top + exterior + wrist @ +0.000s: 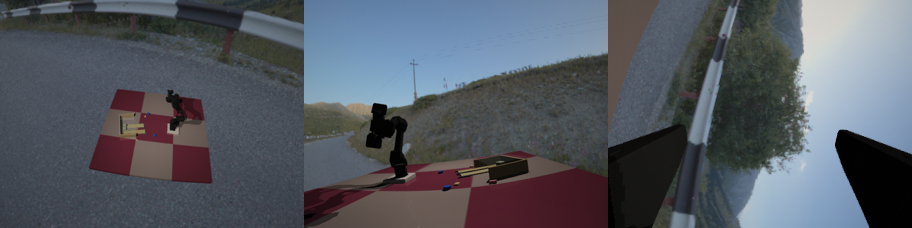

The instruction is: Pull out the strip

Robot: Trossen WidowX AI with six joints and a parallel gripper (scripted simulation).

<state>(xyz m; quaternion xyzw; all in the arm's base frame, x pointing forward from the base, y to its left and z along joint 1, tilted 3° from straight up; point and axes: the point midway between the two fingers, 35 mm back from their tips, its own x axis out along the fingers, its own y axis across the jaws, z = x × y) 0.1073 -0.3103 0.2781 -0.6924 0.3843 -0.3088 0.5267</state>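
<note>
My gripper tip is now 330 mm short of the cross-hatched strip, 470 mm to the right of it and 290 mm above it. Also, from my gripper tip: tan block (240 mm ahead, 200 mm to the left, 290 mm below); then pink block (390 mm ahead, 160 mm to the left, 290 mm below).
</note>
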